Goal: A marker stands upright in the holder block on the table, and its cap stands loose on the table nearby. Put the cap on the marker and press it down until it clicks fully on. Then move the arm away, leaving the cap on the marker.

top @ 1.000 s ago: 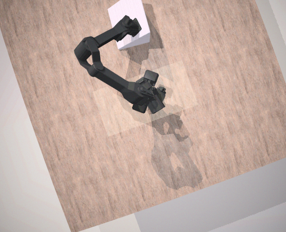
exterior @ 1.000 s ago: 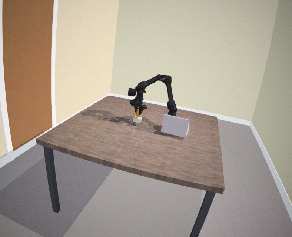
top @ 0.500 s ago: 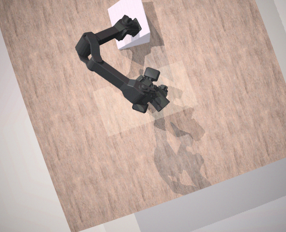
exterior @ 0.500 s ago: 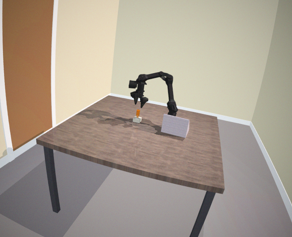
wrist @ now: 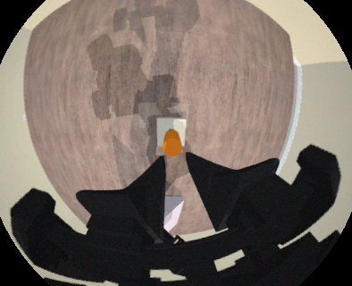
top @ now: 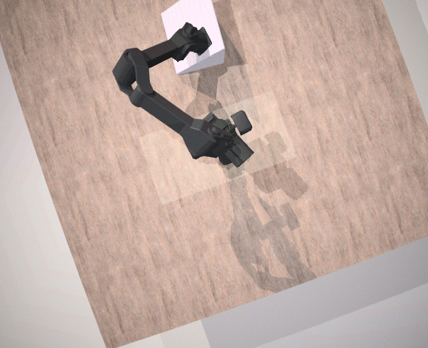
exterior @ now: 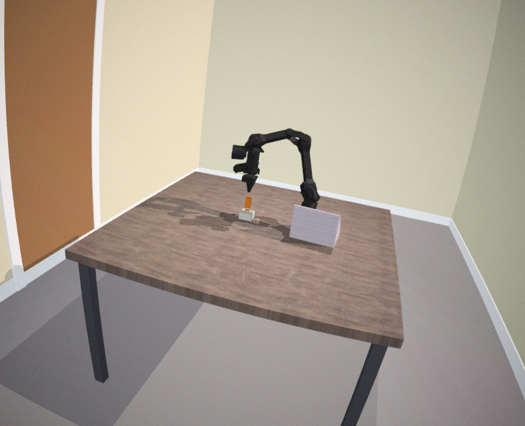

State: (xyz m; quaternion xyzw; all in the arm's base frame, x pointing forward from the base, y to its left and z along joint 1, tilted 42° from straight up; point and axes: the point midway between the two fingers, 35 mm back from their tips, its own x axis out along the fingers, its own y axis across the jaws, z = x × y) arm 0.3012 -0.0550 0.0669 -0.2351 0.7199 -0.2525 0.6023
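My gripper tip is now 60 mm above the orange cap. Round my gripper tip: holder block 130 mm below.
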